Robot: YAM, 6 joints.
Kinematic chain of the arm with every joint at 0, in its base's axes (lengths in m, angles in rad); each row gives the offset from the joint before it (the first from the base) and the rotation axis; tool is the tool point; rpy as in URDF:
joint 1: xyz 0 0 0.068 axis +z
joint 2: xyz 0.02 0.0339 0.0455 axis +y
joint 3: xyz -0.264 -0.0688 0 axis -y
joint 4: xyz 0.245 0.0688 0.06 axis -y
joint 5: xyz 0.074 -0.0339 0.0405 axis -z
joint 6: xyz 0.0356 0 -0.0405 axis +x
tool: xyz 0 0 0 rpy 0 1.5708 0
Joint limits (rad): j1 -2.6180..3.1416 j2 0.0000..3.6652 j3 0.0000..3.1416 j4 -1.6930..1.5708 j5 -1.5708..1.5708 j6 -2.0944..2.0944
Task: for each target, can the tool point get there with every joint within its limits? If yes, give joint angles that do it. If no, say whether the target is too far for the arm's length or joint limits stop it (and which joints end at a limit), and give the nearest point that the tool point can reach.
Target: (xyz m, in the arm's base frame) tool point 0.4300 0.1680 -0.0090
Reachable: yes | joints 0.3993 2.8949 2.2827 -1.4375 0.3553 0.1409
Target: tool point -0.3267 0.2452 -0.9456
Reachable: no: too far | nearest point -0.2480 0.1862 -0.3751 | short by 0.579 m
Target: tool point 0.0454 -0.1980 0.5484
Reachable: yes | joints 1.6405 0.4690 1.5239 1.1522 1.0850 -1.6180
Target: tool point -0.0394 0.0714 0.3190
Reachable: yes | joints 1.6382 0.4979 0.7848 -0.8974 -1.3221 -1.7151
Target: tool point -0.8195 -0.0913 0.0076
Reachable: no: too far | nearest point -0.6376 -0.0139 0.0317 | short by 0.199 m
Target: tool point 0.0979 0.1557 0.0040
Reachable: yes | joints 0.8884 2.1851 0.6541 -0.6613 -0.6738 -0.8763
